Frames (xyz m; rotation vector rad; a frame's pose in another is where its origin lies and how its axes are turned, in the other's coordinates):
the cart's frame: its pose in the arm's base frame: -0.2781 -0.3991 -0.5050 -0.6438 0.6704 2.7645
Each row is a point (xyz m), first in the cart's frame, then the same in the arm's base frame.
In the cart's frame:
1: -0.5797 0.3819 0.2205
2: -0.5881 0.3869 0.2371
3: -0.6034 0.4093 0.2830
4: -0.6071 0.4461 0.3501
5: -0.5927 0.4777 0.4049
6: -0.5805 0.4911 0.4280
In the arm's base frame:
1: 0.0324 -0.6903 0.0860
2: 0.0322 -0.6876 0.1051
3: 0.0220 -0.6868 0.1574
4: -0.0105 -0.6871 0.2268
5: -0.0528 -0.6867 0.2760
6: -0.0761 -0.6860 0.2939

